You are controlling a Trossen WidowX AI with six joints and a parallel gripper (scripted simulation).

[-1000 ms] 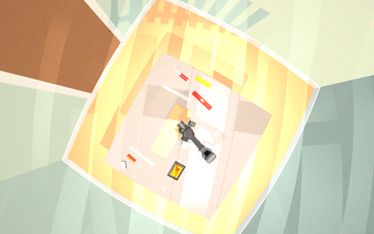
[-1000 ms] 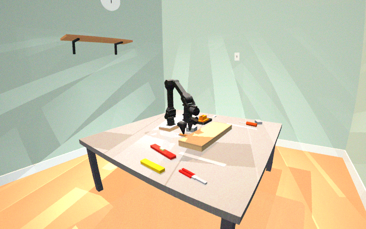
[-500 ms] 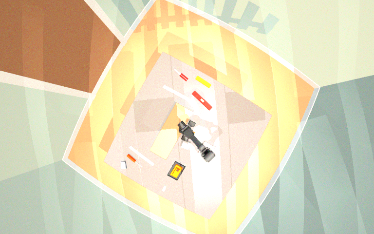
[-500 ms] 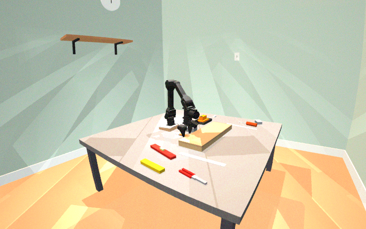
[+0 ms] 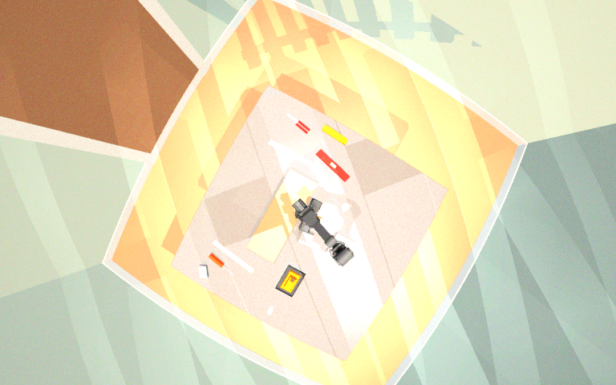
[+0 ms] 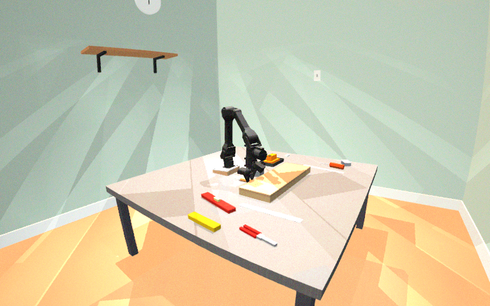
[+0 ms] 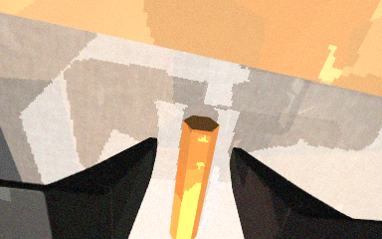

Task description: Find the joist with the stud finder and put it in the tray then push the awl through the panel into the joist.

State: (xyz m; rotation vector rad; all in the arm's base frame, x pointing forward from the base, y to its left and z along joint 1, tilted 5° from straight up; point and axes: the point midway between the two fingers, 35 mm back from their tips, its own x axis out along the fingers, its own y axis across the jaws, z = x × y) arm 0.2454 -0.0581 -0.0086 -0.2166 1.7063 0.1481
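Right now the awl is 50 mm behind my gripper tip and 10 mm to the right of it. Also, from my gripper tip: grey block: 130 mm to the left, 60 mm behind, 10 mm above; then red level: 300 mm to the right, 80 mm ahead, 10 mm above; then stud finder: 370 mm to the left, 150 mm behind, 50 mm above.
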